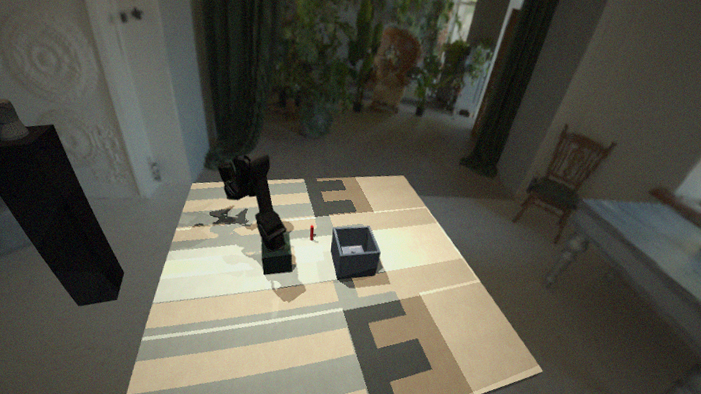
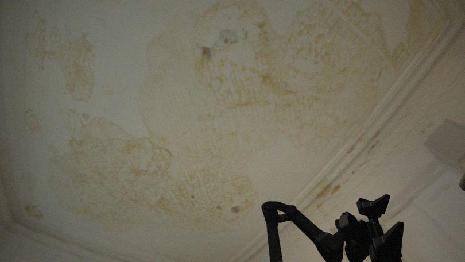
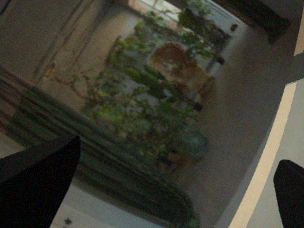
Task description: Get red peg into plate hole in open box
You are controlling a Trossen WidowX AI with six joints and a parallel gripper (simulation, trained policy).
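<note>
Right now my gripper tip is 27 cm to the left of the red peg, 20 cm short of it and 20 cm above it. Round my gripper tip: grey plate (45 cm to the right, 32 cm ahead, 20 cm below).
</note>
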